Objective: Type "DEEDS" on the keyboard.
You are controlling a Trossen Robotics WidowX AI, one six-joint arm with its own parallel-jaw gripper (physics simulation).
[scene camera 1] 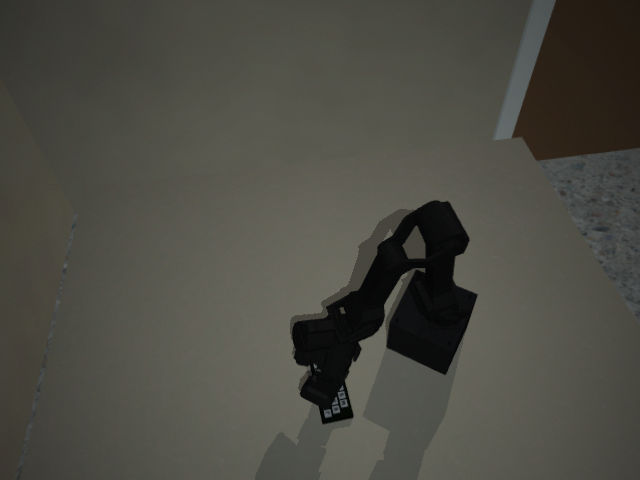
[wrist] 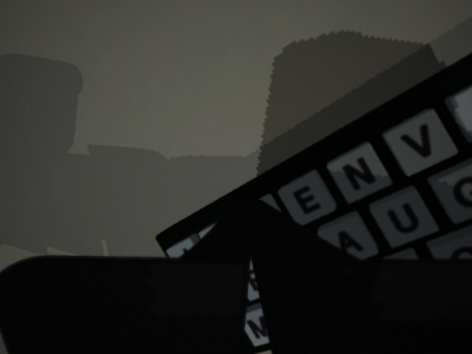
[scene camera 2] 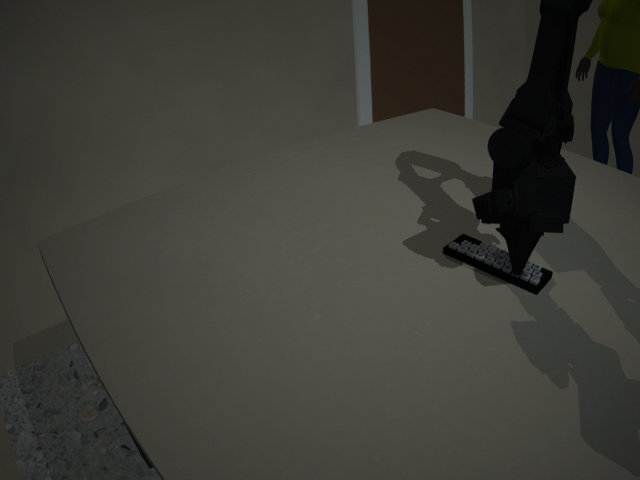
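Where they show: gripper, fingertip midpoint: (wrist: 248,211) (scene camera 2: 516,275); arm's base, origin of the base link: (scene camera 1: 443,314) (scene camera 2: 545,157).
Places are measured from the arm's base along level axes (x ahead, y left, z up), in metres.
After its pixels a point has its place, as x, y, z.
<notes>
The black keyboard (scene camera 1: 338,417) {0.217, 0.178, -0.106} (scene camera 2: 478,255) {0.266, 0.063, -0.101} (wrist: 400,107) {0.270, 0.085, -0.106} with light keys lies flat on the table. My gripper (scene camera 2: 516,272) {0.251, 0.140, -0.104} (wrist: 248,211) {0.251, 0.140, -0.104} is shut and empty, pointing down. Its tips are at a front-row key towards the keyboard's right end in scene camera 2. In the wrist view that key is beside the E key (wrist: 306,199) {0.251, 0.118, -0.101}, and its letter is covered. Whether it is pressed I cannot tell. The N key (wrist: 359,172) {0.256, 0.100, -0.101}, V key (wrist: 419,142) {0.259, 0.083, -0.101}, A key (wrist: 347,242) {0.235, 0.110, -0.101} and U key (wrist: 404,220) {0.238, 0.092, -0.101} are readable. The D key does not show in the wrist view. The arm hides the tips in scene camera 1.
The arm's base (scene camera 1: 431,330) {0.028, 0.033, -0.009} stands on the table (scene camera 1: 206,310) {0.529, -0.081, -0.117} (scene camera 2: 284,310) {0.573, -0.007, -0.117} to the right of the keyboard in scene camera 1. Dark arm shadows fall over the table. A brown door (scene camera 2: 416,56) and a person (scene camera 2: 615,98) are beyond the table.
</notes>
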